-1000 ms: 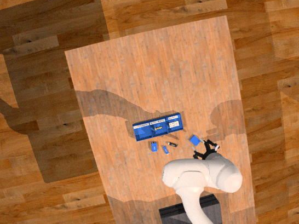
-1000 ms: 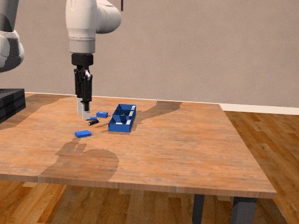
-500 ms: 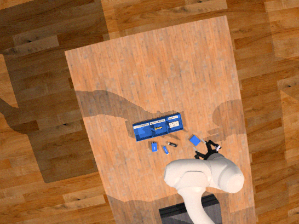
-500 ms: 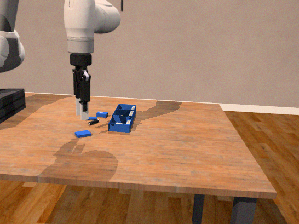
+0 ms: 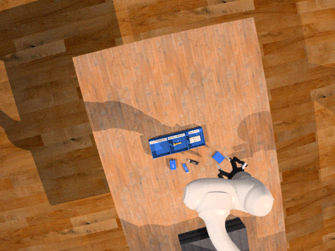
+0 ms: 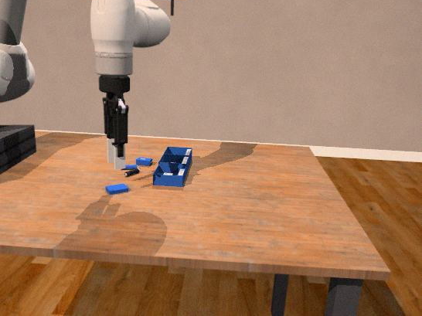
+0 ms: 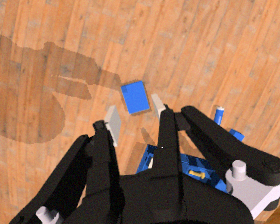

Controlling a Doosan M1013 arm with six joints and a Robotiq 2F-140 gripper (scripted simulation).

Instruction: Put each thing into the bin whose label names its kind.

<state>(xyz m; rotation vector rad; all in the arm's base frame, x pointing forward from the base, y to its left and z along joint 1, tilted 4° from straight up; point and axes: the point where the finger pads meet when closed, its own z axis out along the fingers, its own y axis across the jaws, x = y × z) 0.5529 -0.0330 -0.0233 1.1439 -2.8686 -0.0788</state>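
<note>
Right now my hand is 100 mm above the flat blue square. Round my hand: white domino 120 mm to the left, 100 mm ahead, 90 mm below; then blue cylinder 160 mm to the left, 100 mm below, 40 mm behind; then black cylindrical battery 130 mm to the left, 100 mm below, 10 mm behind.
</note>
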